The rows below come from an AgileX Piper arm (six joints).
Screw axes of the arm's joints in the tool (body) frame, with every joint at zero. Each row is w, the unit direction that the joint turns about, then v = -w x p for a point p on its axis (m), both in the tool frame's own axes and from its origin. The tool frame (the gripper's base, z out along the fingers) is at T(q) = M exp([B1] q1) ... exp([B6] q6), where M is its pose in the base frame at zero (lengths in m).
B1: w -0.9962 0 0.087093 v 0 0.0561 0
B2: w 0 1 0 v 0.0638 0 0.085
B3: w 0 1 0 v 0.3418 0 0.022
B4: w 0 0 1 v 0 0 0
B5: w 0 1 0 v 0.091 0 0
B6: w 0 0 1 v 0 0 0
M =
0.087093 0 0.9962 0.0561
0 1 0 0
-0.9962 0 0.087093 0.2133
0 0 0 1
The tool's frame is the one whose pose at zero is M.
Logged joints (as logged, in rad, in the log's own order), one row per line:
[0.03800 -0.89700 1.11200 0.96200 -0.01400 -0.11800]
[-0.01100 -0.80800 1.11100 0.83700 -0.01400 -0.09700]
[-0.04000 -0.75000 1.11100 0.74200 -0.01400 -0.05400]
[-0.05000 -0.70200 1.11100 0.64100 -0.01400 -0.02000]
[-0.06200 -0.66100 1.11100 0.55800 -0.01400 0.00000]
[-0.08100 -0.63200 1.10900 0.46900 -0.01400 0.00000]
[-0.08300 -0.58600 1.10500 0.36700 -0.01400 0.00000]
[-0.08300 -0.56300 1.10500 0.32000 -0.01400 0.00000]
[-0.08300 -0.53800 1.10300 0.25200 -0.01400 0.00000]
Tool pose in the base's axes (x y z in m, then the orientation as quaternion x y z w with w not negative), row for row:
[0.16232 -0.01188 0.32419 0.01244 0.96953 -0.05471 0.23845]
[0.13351 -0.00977 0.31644 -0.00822 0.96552 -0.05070 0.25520]
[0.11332 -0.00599 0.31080 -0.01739 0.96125 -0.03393 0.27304]
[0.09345 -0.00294 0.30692 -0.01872 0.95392 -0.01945 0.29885]
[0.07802 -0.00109 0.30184 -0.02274 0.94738 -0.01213 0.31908]
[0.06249 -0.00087 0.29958 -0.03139 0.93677 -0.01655 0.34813]
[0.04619 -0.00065 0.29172 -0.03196 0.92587 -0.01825 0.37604]
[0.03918 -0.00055 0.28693 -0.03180 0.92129 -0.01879 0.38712]
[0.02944 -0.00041 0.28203 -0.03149 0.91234 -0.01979 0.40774]
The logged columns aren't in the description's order. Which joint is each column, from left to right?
Columns, left to right: q6, q3, q5, q2, q1, q4.
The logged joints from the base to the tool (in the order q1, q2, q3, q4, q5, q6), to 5 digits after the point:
[-0.01400 0.96200 -0.89700 -0.11800 1.11200 0.03800]
[-0.01400 0.83700 -0.80800 -0.09700 1.11100 -0.01100]
[-0.01400 0.74200 -0.75000 -0.05400 1.11100 -0.04000]
[-0.01400 0.64100 -0.70200 -0.02000 1.11100 -0.05000]
[-0.01400 0.55800 -0.66100 0.00000 1.11100 -0.06200]
[-0.01400 0.46900 -0.63200 0.00000 1.10900 -0.08100]
[-0.01400 0.36700 -0.58600 0.00000 1.10500 -0.08300]
[-0.01400 0.32000 -0.56300 0.00000 1.10500 -0.08300]
[-0.01400 0.25200 -0.53800 0.00000 1.10300 -0.08300]

